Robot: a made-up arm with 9 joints.
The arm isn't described. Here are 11 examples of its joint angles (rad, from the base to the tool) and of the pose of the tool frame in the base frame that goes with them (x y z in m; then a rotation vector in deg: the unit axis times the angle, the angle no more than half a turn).
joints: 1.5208 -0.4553 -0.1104 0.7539 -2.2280 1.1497 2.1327 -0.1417 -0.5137
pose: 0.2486 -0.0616 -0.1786 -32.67 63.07 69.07
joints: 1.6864 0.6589 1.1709 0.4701 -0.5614 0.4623 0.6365 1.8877 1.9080
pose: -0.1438 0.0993 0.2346 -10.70 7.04 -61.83
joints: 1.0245 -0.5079 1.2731 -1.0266 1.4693 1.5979 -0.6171 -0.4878 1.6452
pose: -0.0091 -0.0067 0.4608 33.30 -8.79 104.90
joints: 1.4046 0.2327 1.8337 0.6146 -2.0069 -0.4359 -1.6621 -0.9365 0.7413
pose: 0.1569 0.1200 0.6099 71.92 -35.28 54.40
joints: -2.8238 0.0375 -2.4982 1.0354 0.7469 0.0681 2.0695 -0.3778 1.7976
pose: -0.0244 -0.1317 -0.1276 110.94 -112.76 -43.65
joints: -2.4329 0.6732 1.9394 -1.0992 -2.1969 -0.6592 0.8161 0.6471 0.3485
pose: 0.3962 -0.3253 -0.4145 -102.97 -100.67 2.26
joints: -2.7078 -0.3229 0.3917 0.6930 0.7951 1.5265 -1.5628 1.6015 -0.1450
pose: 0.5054 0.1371 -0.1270 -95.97 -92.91 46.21
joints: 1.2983 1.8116 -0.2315 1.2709 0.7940 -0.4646 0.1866 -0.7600 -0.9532
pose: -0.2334 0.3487 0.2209 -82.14 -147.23 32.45
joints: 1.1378 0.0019 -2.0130 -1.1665 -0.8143 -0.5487 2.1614 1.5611 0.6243
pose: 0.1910 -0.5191 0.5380 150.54 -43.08 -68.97
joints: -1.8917 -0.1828 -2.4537 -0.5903 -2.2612 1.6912 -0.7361 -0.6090 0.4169
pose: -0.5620 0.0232 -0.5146 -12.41 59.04 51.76
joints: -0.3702 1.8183 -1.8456 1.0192 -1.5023 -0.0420 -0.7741 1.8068 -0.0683
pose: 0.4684 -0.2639 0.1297 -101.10 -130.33 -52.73
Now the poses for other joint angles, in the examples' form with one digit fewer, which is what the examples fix.
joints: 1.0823 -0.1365 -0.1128 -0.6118 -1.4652 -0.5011 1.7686 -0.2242 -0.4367
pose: 0.423 -0.222 0.081 56.8 -11.0 -131.7
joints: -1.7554 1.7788 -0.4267 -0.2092 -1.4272 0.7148 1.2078 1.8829 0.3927
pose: -0.330 -0.059 0.154 -61.6 76.1 58.1
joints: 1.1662 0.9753 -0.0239 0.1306 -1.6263 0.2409 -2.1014 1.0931 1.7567
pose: 0.254 -0.146 0.139 -40.8 135.7 -103.0
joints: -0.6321 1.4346 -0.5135 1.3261 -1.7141 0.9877 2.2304 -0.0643 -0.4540
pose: 0.201 -0.034 0.467 -12.3 -94.7 4.0
